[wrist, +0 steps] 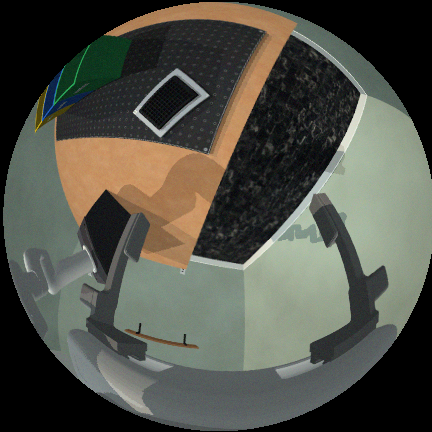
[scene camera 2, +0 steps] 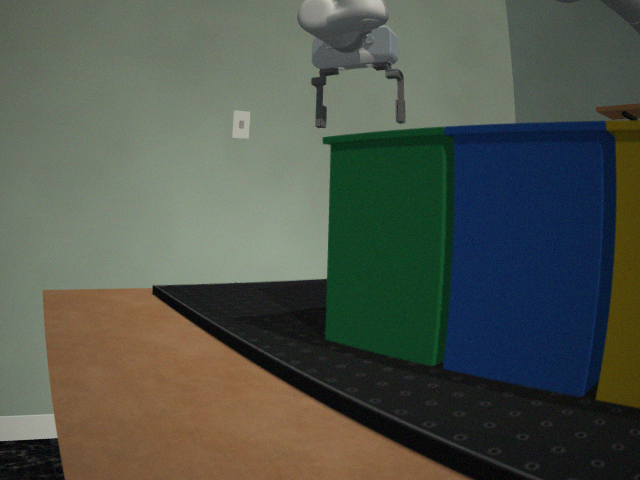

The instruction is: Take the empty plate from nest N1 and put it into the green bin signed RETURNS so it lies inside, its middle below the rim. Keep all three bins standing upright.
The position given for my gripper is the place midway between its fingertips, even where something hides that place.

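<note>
My gripper [scene camera 2: 359, 124] [wrist: 225, 208]. Green bin [scene camera 2: 391, 201]. Blue bin [scene camera 2: 534, 203]. Black plate [wrist: 172, 95]; scene camera 2 misses it, hidden by the green bin. Pale flat panel [wrist: 191, 83].
</note>
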